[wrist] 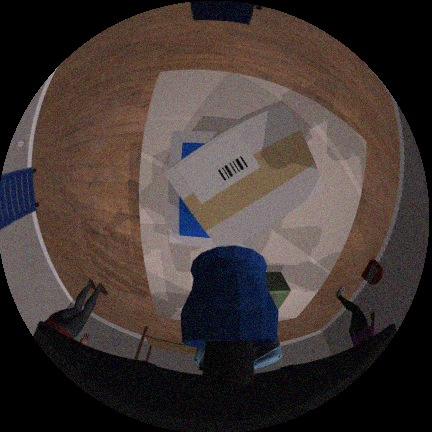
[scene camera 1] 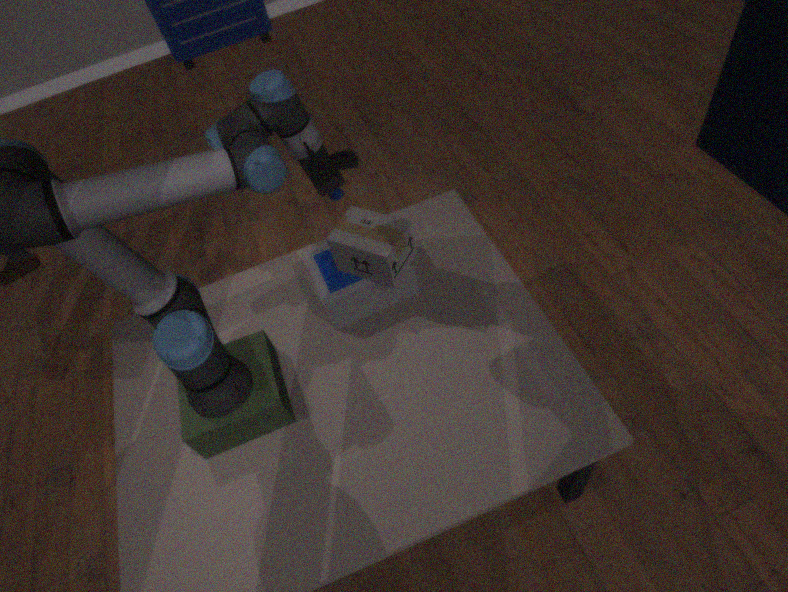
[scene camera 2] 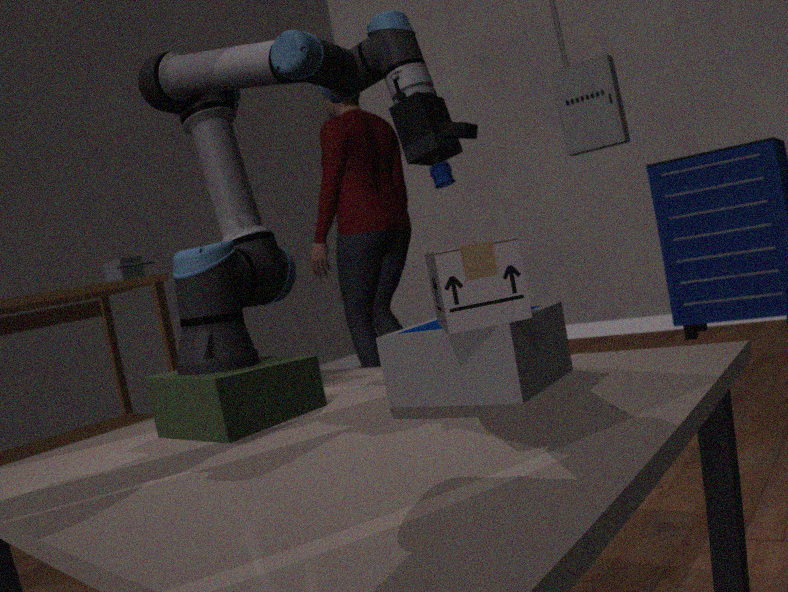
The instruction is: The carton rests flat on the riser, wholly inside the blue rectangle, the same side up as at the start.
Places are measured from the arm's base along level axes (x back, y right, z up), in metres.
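Pixels of known places: hand at its tool point: (wrist: 228,273) (scene camera 1: 336,195) (scene camera 2: 445,183); arm's base at its link origin: (scene camera 1: 221,389) (scene camera 2: 218,368).
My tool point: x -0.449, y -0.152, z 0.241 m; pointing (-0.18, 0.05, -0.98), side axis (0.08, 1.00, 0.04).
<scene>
For each thing: its top centre in the pictures, then the offset to it from my tool point. Level surfaces: height alone.
- white carton at its top centre: (wrist: 256,176) (scene camera 2: 467,245) (scene camera 1: 368,230) dx -0.038, dy +0.041, dz -0.107 m
- grey riser at its top centre: (scene camera 2: 469,319) (wrist: 215,193) (scene camera 1: 355,258) dx +0.004, dy -0.004, dz -0.229 m
- blue rectangle at its top centre: (scene camera 2: 469,319) (wrist: 215,193) (scene camera 1: 355,258) dx +0.004, dy -0.004, dz -0.229 m
- same table at its surface level: dz -0.349 m
The white carton (scene camera 1: 361,253) (scene camera 2: 480,289) (wrist: 212,162) stands on the grey riser (scene camera 1: 363,312) (scene camera 2: 445,375) (wrist: 176,140), arrows upward and tape across its top. It looks upright and is turned askew to the riser. It covers part of the blue rectangle (scene camera 1: 334,274) (scene camera 2: 421,326) (wrist: 189,224) and reaches past its outline. In scene camera 2 its near lower corner overhangs the riser's front edge. My blue suction cup (scene camera 1: 336,194) (scene camera 2: 444,181) (wrist: 229,260) hangs above and apart from the carton and holds nothing. The carton's underside is hidden.
The arm's green base block (scene camera 1: 238,398) (scene camera 2: 254,398) (wrist: 277,290) stands on the same table (scene camera 1: 433,446) (scene camera 2: 305,509). A person in red (scene camera 2: 366,172) stands behind the table. A blue drawer cabinet (scene camera 1: 210,25) (scene camera 2: 723,235) stands by the wall.
</scene>
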